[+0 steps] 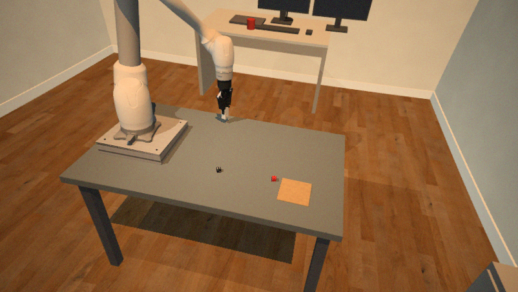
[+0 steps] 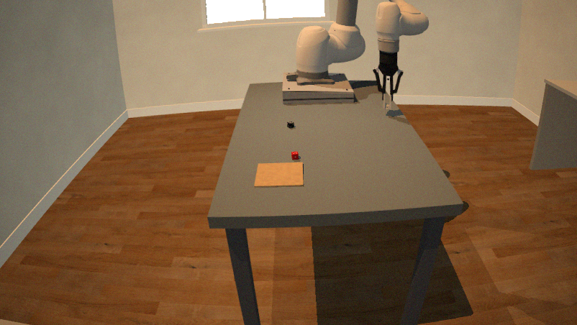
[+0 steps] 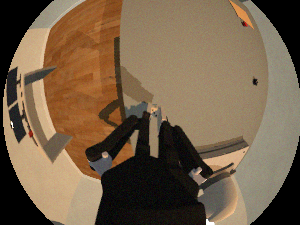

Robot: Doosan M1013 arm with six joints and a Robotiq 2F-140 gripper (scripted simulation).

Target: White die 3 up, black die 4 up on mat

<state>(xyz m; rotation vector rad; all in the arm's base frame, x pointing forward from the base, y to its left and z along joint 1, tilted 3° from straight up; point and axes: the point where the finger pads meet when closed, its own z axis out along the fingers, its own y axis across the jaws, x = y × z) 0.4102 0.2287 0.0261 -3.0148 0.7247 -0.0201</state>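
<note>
Right now my hand is 39 cm short of the orange mat, 52 cm to the left of it and 7 cm above it. Round my hand: white die (3 cm below); black die (3 cm ahead, 42 cm to the right, 6 cm below); red die (30 cm ahead, 45 cm to the right, 6 cm below).
</note>
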